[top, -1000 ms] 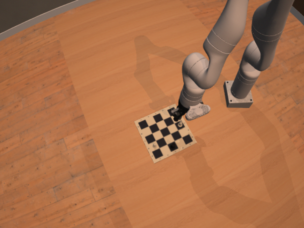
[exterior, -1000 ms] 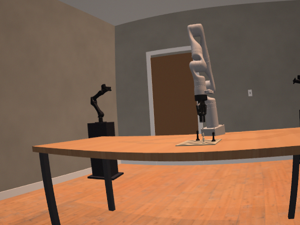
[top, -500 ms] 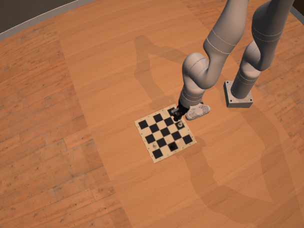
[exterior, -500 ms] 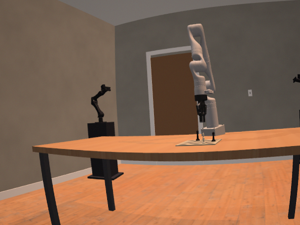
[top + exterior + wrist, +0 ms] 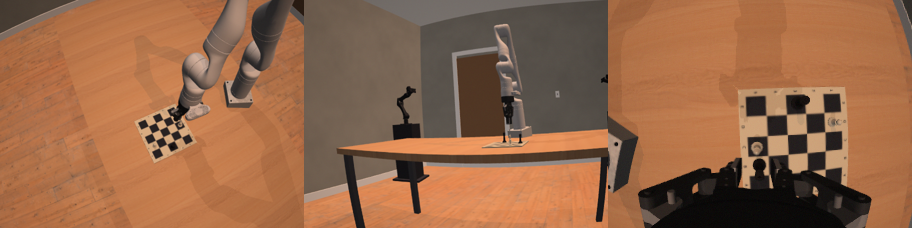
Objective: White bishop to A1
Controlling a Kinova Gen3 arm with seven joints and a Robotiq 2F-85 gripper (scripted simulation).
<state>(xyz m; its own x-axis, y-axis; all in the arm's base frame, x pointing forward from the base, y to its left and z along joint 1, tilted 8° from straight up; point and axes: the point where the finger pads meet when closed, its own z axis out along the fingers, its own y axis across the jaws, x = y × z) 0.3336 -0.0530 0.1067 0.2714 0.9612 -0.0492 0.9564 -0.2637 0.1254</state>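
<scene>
The chessboard is 12 cm below my hand, 8 cm ahead of it and 1 cm to the right of it. Also, from my hand: white piece: 16 cm ahead, 11 cm below, 1 cm to the left.
</scene>
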